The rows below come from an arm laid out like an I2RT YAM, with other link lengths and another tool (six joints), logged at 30 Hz.
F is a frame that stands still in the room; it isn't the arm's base.
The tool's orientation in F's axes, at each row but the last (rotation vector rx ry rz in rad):
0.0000, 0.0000, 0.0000
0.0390, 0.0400, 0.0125
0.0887, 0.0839, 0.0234
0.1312, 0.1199, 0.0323
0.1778, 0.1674, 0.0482
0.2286, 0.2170, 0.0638
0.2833, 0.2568, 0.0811
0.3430, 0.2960, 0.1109
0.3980, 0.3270, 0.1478
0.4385, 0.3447, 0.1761
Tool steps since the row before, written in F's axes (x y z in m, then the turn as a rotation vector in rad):
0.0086, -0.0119, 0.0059, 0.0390, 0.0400, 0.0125
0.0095, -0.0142, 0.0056, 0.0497, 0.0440, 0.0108
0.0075, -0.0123, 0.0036, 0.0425, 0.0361, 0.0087
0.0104, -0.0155, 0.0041, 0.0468, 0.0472, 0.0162
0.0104, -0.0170, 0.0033, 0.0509, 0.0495, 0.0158
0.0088, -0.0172, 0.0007, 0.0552, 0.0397, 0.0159
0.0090, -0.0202, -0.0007, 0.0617, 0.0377, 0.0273
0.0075, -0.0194, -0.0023, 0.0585, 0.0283, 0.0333
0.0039, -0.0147, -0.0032, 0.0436, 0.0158, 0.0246
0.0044, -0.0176, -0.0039, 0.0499, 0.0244, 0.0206
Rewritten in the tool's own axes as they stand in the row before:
0.0086, -0.0119, 0.0059, 0.0390, 0.0400, 0.0125
0.0091, -0.0141, 0.0065, 0.0498, 0.0438, 0.0111
0.0068, -0.0121, 0.0053, 0.0426, 0.0359, 0.0091
0.0092, -0.0151, 0.0073, 0.0464, 0.0478, 0.0156
0.0086, -0.0165, 0.0079, 0.0507, 0.0498, 0.0155
0.0069, -0.0169, 0.0064, 0.0540, 0.0402, 0.0186
0.0065, -0.0199, 0.0071, 0.0573, 0.0412, 0.0315
0.0047, -0.0194, 0.0063, 0.0512, 0.0347, 0.0388
0.0016, -0.0150, 0.0038, 0.0371, 0.0209, 0.0306
0.0010, -0.0178, 0.0051, 0.0462, 0.0263, 0.0262

